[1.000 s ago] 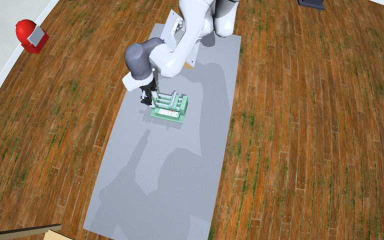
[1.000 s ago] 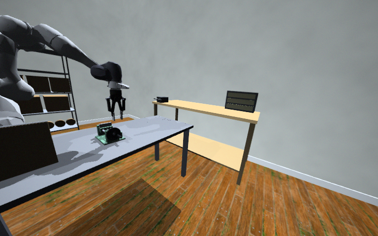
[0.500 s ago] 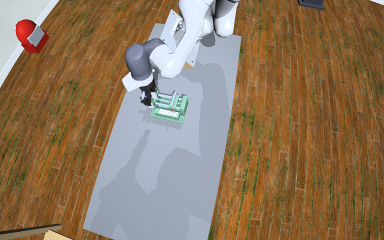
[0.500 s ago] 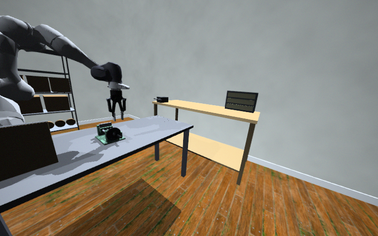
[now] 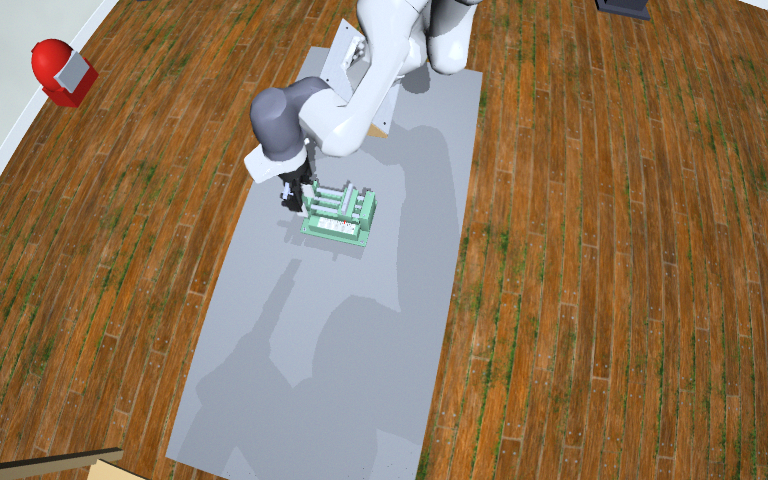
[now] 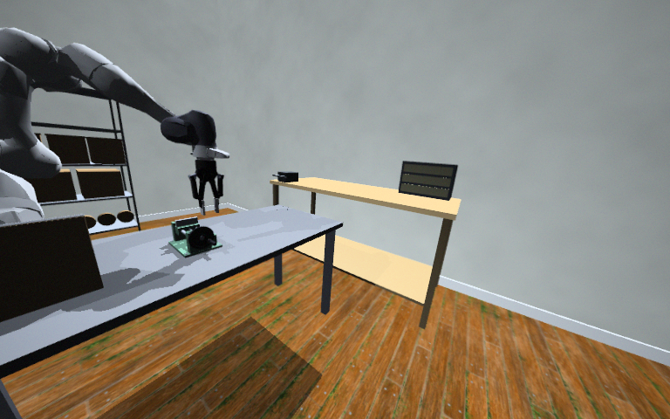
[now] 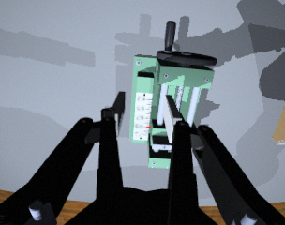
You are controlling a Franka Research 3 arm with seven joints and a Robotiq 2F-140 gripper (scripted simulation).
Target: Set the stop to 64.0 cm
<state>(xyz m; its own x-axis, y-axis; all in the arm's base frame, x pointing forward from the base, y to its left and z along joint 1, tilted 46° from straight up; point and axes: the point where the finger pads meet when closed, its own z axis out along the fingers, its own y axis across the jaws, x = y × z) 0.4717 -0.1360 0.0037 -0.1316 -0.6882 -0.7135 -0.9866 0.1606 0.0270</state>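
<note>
The dark handwheel is 130 mm below my hand, 60 mm to the right of it and 50 mm behind it. Also, from my hand: stop carriage (100 mm to the left, 100 mm below, 40 mm behind).
</note>
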